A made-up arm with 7 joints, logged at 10 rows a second.
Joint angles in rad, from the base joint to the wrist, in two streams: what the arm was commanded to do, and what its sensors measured. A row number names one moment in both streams.
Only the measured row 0 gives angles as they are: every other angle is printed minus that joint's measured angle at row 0.
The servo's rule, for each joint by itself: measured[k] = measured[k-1] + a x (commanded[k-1-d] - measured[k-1]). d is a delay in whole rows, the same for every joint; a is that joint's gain. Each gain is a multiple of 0.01, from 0.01 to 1. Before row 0 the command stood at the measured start. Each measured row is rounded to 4 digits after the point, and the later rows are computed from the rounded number. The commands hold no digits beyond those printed.
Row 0, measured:
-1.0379 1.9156 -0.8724 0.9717 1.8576 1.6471 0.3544
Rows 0 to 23, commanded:
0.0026 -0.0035 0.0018 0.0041 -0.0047 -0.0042 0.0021
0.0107 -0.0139 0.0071 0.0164 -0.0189 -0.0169 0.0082
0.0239 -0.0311 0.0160 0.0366 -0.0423 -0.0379 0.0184
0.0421 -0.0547 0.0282 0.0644 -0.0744 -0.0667 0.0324
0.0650 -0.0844 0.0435 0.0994 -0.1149 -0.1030 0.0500
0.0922 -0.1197 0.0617 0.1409 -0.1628 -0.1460 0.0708
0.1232 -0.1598 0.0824 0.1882 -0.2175 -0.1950 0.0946
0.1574 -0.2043 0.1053 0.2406 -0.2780 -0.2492 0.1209
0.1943 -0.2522 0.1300 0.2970 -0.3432 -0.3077 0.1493
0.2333 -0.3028 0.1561 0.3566 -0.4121 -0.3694 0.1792
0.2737 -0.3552 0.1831 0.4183 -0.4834 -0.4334 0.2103
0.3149 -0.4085 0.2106 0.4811 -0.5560 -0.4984 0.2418
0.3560 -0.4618 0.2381 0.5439 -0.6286 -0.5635 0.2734
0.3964 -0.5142 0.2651 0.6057 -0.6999 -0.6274 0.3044
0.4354 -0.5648 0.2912 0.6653 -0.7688 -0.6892 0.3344
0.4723 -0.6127 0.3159 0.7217 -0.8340 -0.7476 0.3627
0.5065 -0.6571 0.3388 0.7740 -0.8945 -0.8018 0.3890
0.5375 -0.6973 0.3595 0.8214 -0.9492 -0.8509 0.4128
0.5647 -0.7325 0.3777 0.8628 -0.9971 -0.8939 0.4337
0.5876 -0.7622 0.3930 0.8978 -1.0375 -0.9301 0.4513
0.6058 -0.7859 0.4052 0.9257 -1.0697 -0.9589 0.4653
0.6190 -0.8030 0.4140 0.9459 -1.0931 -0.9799 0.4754
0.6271 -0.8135 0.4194 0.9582 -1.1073 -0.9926 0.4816
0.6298 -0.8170 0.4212 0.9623 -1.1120 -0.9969 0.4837
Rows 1 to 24, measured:
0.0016 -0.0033 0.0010 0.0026 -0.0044 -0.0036 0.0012
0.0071 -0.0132 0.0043 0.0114 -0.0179 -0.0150 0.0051
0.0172 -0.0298 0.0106 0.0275 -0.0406 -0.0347 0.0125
0.0321 -0.0530 0.0201 0.0511 -0.0720 -0.0622 0.0236
0.0518 -0.0822 0.0327 0.0820 -0.1119 -0.0973 0.0384
0.0760 -0.1171 0.0484 0.1197 -0.1592 -0.1392 0.0565
0.1043 -0.1568 0.0668 0.1635 -0.2134 -0.1872 0.0778
0.1362 -0.2010 0.0876 0.2128 -0.2735 -0.2405 0.1019
0.1711 -0.2486 0.1105 0.2667 -0.3383 -0.2983 0.1284
0.2084 -0.2990 0.1351 0.3242 -0.4069 -0.3594 0.1568
0.2476 -0.3513 0.1610 0.3844 -0.4780 -0.4230 0.1868
0.2880 -0.4045 0.1878 0.4463 -0.5505 -0.4878 0.2176
0.3288 -0.4578 0.2150 0.5088 -0.6231 -0.5529 0.2488
0.3694 -0.5103 0.2421 0.5708 -0.6945 -0.6170 0.2799
0.4090 -0.5610 0.2686 0.6313 -0.7636 -0.6791 0.3104
0.4470 -0.6091 0.2941 0.6892 -0.8291 -0.7380 0.3397
0.4827 -0.6537 0.3182 0.7435 -0.8899 -0.7929 0.3673
0.5156 -0.6942 0.3405 0.7934 -0.9450 -0.8428 0.3928
0.5451 -0.7298 0.3606 0.8378 -0.9935 -0.8867 0.4157
0.5706 -0.7599 0.3781 0.8762 -1.0344 -0.9240 0.4356
0.5917 -0.7841 0.3927 0.9079 -1.0672 -0.9540 0.4522
0.6081 -0.8017 0.4042 0.9322 -1.0913 -0.9763 0.4652
0.6195 -0.8127 0.4124 0.9488 -1.1062 -0.9903 0.4744
0.6257 -0.8167 0.4172 0.9574 -1.1116 -0.9960 0.4796
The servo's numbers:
d 0
a 0.60 0.93 0.54 0.64 0.93 0.86 0.56

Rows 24 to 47, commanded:
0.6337 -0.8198 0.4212 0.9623 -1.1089 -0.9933 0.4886
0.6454 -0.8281 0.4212 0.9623 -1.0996 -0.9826 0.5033
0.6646 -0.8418 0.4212 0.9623 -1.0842 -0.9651 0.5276
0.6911 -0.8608 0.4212 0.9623 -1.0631 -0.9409 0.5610
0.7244 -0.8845 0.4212 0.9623 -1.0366 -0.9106 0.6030
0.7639 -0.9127 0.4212 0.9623 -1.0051 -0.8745 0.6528
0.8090 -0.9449 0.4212 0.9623 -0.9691 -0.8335 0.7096
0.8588 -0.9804 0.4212 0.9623 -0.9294 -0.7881 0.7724
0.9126 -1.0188 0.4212 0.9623 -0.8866 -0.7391 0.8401
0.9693 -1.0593 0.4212 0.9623 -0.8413 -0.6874 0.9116
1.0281 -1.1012 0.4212 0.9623 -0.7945 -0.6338 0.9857
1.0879 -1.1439 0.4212 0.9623 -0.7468 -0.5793 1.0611
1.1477 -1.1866 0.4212 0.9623 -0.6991 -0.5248 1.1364
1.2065 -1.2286 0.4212 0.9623 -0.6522 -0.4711 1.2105
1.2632 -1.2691 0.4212 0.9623 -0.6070 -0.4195 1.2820
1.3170 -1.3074 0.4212 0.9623 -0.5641 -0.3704 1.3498
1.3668 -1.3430 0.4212 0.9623 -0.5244 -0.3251 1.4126
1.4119 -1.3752 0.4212 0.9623 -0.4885 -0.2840 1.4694
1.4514 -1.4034 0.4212 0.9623 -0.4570 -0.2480 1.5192
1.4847 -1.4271 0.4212 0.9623 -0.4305 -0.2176 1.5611
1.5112 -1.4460 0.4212 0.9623 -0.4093 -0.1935 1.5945
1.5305 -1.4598 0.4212 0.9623 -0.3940 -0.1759 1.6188
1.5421 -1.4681 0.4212 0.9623 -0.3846 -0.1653 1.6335
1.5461 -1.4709 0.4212 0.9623 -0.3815 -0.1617 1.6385
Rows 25 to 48, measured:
0.6305 -0.8196 0.4194 0.9605 -1.1091 -0.9937 0.4846
0.6394 -0.8275 0.4204 0.9617 -1.1003 -0.9842 0.4951
0.6545 -0.8408 0.4208 0.9621 -1.0853 -0.9678 0.5133
0.6765 -0.8594 0.4210 0.9622 -1.0647 -0.9447 0.5400
0.7052 -0.8827 0.4211 0.9623 -1.0386 -0.9154 0.5753
0.7404 -0.9106 0.4212 0.9623 -1.0074 -0.8802 0.6187
0.7816 -0.9425 0.4212 0.9623 -0.9718 -0.8400 0.6696
0.8279 -0.9777 0.4212 0.9623 -0.9324 -0.7954 0.7272
0.8787 -1.0159 0.4212 0.9623 -0.8898 -0.7470 0.7904
0.9331 -1.0563 0.4212 0.9623 -0.8447 -0.6957 0.8583
0.9901 -1.0981 0.4212 0.9623 -0.7980 -0.6425 0.9296
1.0488 -1.1407 0.4212 0.9623 -0.7504 -0.5881 1.0032
1.1081 -1.1834 0.4212 0.9623 -0.7027 -0.5337 1.0778
1.1671 -1.2254 0.4212 0.9623 -0.6557 -0.4799 1.1521
1.2248 -1.2660 0.4212 0.9623 -0.6104 -0.4280 1.2248
1.2801 -1.3045 0.4212 0.9623 -0.5673 -0.3785 1.2948
1.3321 -1.3403 0.4212 0.9623 -0.5274 -0.3326 1.3608
1.3800 -1.3728 0.4212 0.9623 -0.4912 -0.2908 1.4216
1.4228 -1.4013 0.4212 0.9623 -0.4594 -0.2540 1.4763
1.4599 -1.4253 0.4212 0.9623 -0.4325 -0.2227 1.5238
1.4907 -1.4446 0.4212 0.9623 -0.4109 -0.1976 1.5634
1.5146 -1.4587 0.4212 0.9623 -0.3952 -0.1789 1.5944
1.5311 -1.4674 0.4212 0.9623 -0.3853 -0.1672 1.6163
1.5401 -1.4707 0.4212 0.9623 -0.3818 -0.1625 1.6287

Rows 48 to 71, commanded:
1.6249 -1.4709 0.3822 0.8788 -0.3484 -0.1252 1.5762
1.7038 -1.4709 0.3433 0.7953 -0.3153 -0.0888 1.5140
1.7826 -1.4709 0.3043 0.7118 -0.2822 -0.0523 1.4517
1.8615 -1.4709 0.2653 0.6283 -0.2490 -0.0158 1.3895
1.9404 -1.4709 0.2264 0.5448 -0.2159 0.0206 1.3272
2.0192 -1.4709 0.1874 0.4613 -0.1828 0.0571 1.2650
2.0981 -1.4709 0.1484 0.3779 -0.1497 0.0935 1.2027
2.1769 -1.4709 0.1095 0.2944 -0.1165 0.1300 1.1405
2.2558 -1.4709 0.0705 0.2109 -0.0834 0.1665 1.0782
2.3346 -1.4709 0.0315 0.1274 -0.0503 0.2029 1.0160
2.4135 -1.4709 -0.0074 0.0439 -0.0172 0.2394 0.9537
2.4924 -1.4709 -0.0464 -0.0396 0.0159 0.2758 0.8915
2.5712 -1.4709 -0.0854 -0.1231 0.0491 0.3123 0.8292
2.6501 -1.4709 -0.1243 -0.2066 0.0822 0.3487 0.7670
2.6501 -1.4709 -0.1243 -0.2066 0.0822 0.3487 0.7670
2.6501 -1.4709 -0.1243 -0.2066 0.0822 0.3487 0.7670
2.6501 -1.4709 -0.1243 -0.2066 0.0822 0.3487 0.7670
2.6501 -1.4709 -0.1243 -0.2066 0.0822 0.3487 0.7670
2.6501 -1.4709 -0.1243 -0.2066 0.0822 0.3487 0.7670
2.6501 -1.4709 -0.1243 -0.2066 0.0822 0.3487 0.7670
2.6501 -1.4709 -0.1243 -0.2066 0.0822 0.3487 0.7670
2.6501 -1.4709 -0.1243 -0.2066 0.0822 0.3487 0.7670
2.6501 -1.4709 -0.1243 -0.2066 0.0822 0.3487 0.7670
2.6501 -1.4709 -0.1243 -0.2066 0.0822 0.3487 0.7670
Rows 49 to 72, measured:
1.5910 -1.4709 0.4001 0.9089 -0.3507 -0.1304 1.5993
1.6587 -1.4709 0.3694 0.8362 -0.3178 -0.0946 1.5515
1.7330 -1.4709 0.3342 0.7566 -0.2847 -0.0582 1.4956
1.8101 -1.4709 0.2970 0.6745 -0.2515 -0.0217 1.4362
1.8883 -1.4709 0.2589 0.5915 -0.2184 0.0147 1.3752
1.9668 -1.4709 0.2203 0.5082 -0.1853 0.0512 1.3135
2.0456 -1.4709 0.1815 0.4248 -0.1522 0.0876 1.2515
2.1244 -1.4709 0.1426 0.3413 -0.1190 0.1241 1.1893
2.2032 -1.4709 0.1037 0.2578 -0.0859 0.1606 1.1271
2.2820 -1.4709 0.0647 0.1743 -0.0528 0.1970 1.0649
2.3609 -1.4709 0.0258 0.0908 -0.0197 0.2335 1.0026
2.4398 -1.4709 -0.0132 0.0073 0.0134 0.2699 0.9404
2.5186 -1.4709 -0.0522 -0.0762 0.0466 0.3064 0.8781
2.5975 -1.4709 -0.0911 -0.1597 0.0797 0.3428 0.8159
2.6291 -1.4709 -0.1090 -0.1897 0.0820 0.3479 0.7885
2.6417 -1.4709 -0.1173 -0.2005 0.0822 0.3486 0.7765
2.6467 -1.4709 -0.1211 -0.2044 0.0822 0.3487 0.7712
2.6487 -1.4709 -0.1228 -0.2058 0.0822 0.3487 0.7688
2.6495 -1.4709 -0.1236 -0.2063 0.0822 0.3487 0.7678
2.6499 -1.4709 -0.1240 -0.2065 0.0822 0.3487 0.7674
2.6500 -1.4709 -0.1242 -0.2066 0.0822 0.3487 0.7672
2.6501 -1.4709 -0.1243 -0.2066 0.0822 0.3487 0.7671
2.6501 -1.4709 -0.1243 -0.2066 0.0822 0.3487 0.7670
2.6501 -1.4709 -0.1243 -0.2066 0.0822 0.3487 0.7670

